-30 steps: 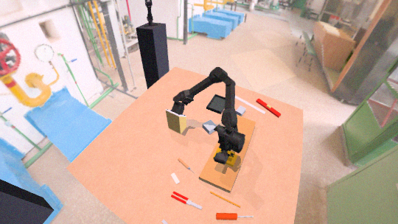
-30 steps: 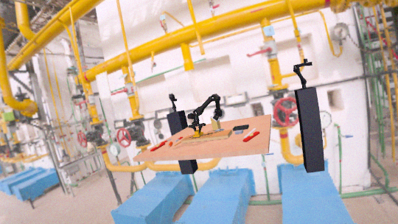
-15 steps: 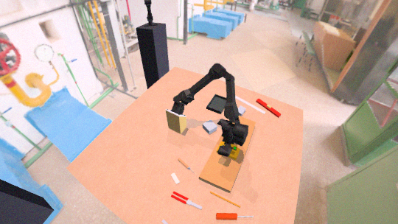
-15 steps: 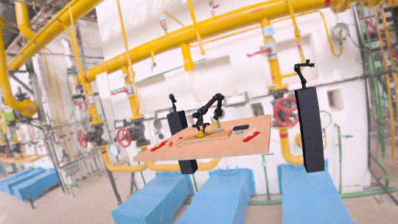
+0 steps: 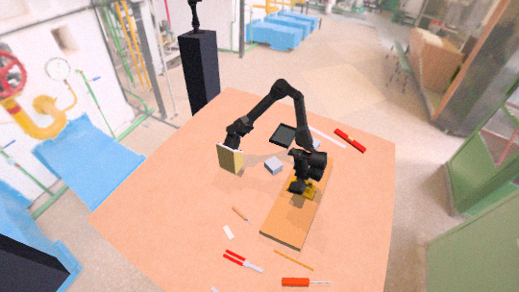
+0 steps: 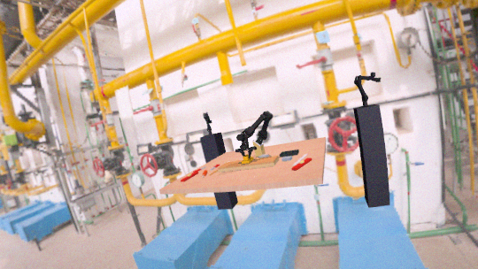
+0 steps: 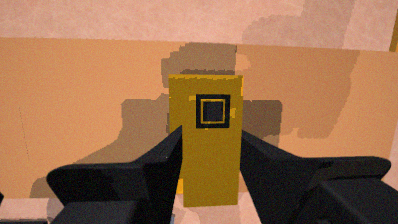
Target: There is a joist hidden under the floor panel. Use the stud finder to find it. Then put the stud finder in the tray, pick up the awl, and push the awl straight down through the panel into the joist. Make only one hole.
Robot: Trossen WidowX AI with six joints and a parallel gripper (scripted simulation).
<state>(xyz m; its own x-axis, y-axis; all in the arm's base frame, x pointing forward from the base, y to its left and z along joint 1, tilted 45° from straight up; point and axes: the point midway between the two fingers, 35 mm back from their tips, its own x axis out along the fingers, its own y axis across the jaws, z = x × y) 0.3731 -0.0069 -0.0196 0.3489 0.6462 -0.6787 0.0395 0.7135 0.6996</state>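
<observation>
My gripper tip is now 31 cm to the left of the pencil, 7 cm short of it and 6 cm above it. From my gripper tip the other things lie so: white block 31 cm to the right, 22 cm behind, 6 cm below; then yellow stud finder 2 cm above, 1 cm ahead; then awl 22 cm to the right, 19 cm behind, 6 cm below.
</observation>
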